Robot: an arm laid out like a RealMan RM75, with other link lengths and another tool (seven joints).
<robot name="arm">
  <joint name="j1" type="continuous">
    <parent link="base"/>
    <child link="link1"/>
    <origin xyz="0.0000 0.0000 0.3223" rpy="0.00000 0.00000 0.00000"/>
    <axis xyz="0 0 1"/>
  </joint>
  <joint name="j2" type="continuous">
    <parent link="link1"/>
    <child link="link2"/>
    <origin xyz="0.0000 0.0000 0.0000" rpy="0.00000 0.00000 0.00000"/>
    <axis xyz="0 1 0"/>
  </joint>
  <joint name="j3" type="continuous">
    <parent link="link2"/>
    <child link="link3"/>
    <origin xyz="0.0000 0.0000 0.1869" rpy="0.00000 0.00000 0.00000"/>
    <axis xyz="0 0 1"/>
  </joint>
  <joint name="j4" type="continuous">
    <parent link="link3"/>
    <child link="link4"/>
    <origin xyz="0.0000 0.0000 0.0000" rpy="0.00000 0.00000 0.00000"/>
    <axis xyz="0 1 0"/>
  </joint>
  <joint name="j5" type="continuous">
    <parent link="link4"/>
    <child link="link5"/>
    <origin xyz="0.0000 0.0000 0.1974" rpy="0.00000 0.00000 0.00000"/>
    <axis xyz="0 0 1"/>
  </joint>
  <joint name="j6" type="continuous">
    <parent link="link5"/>
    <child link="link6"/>
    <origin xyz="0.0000 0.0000 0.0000" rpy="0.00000 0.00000 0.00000"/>
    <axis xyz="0 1 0"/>
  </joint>
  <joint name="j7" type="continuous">
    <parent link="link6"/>
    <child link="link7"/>
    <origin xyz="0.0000 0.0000 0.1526" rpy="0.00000 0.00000 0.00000"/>
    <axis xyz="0 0 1"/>
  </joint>
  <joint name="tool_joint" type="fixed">
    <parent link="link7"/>
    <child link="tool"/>
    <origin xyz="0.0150 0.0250 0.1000" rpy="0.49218 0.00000 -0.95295"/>
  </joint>
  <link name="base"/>
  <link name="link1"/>
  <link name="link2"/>
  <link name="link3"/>
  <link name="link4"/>
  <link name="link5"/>
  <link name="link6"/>
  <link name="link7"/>
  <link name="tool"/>
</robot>
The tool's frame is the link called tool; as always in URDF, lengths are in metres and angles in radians. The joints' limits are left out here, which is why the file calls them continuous.
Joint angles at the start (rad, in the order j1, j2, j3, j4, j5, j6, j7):
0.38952 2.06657 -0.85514 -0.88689 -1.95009 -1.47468 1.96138
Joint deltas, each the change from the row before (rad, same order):
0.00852 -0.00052 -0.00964 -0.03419 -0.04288 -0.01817 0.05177
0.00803 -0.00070 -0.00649 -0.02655 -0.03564 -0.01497 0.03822
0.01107 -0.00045 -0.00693 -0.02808 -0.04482 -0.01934 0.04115
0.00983 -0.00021 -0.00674 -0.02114 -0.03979 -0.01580 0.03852
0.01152 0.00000 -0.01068 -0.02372 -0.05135 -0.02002 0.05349
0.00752 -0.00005 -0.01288 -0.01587 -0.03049 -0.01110 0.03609
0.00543 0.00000 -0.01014 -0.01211 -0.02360 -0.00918 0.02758
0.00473 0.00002 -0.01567 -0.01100 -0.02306 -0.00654 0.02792
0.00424 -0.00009 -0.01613 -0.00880 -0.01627 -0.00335 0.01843
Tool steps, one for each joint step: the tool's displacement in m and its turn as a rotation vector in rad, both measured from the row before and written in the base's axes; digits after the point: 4 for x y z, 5 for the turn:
0.0000 -0.0033 -0.0008 -0.03650 -0.02778 -0.00899
0.0005 -0.0024 -0.0003 -0.02703 -0.02549 -0.00622
0.0013 -0.0033 -0.0007 -0.03307 -0.03296 -0.00680
0.0018 -0.0030 -0.0009 -0.02916 -0.02898 -0.01241
0.0032 -0.0045 -0.0014 -0.03847 -0.03742 -0.02460
0.0016 -0.0028 -0.0012 -0.02468 -0.02574 -0.01497
0.0014 -0.0023 -0.0008 -0.01870 -0.02053 -0.01209
0.0018 -0.0026 -0.0016 -0.02000 -0.02308 -0.01179
0.0010 -0.0019 -0.0015 -0.01546 -0.01978 -0.00323

